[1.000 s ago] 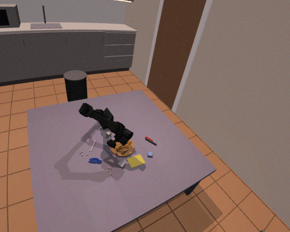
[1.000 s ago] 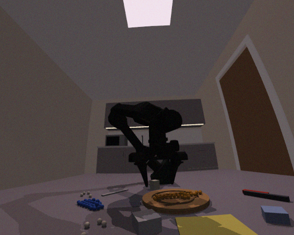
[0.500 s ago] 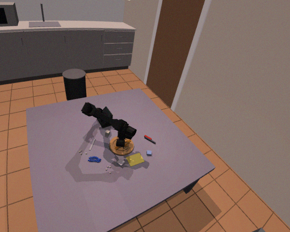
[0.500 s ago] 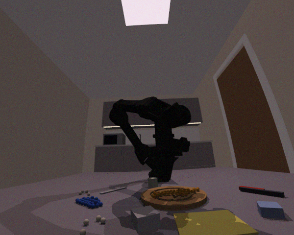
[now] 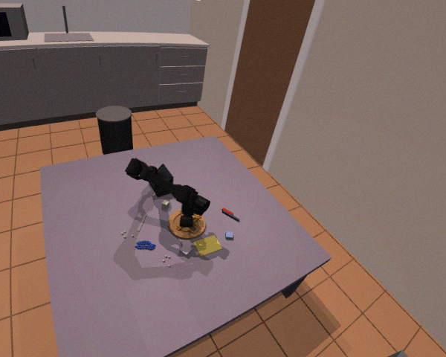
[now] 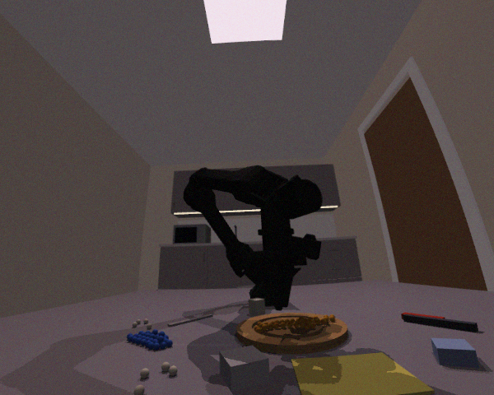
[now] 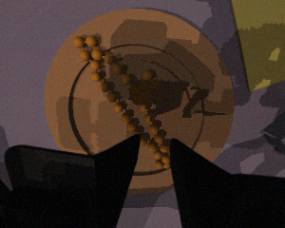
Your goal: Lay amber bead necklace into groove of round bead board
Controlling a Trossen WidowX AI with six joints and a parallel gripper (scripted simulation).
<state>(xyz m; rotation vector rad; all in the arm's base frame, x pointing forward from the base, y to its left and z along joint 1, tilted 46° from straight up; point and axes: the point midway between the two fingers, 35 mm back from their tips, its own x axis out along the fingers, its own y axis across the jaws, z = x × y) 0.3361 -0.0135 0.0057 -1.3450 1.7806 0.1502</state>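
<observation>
Right now my gripper tip is 2 cm past the round wooden bead board, 2 cm to the right of it and 4 cm above it. From my gripper tip the other things lie so: grey block (13 cm ahead, 8 cm to the right, 3 cm below); then yellow pad (15 cm ahead, 4 cm to the left, 4 cm below); then thin rod (14 cm behind, 19 cm to the right, 4 cm below).
</observation>
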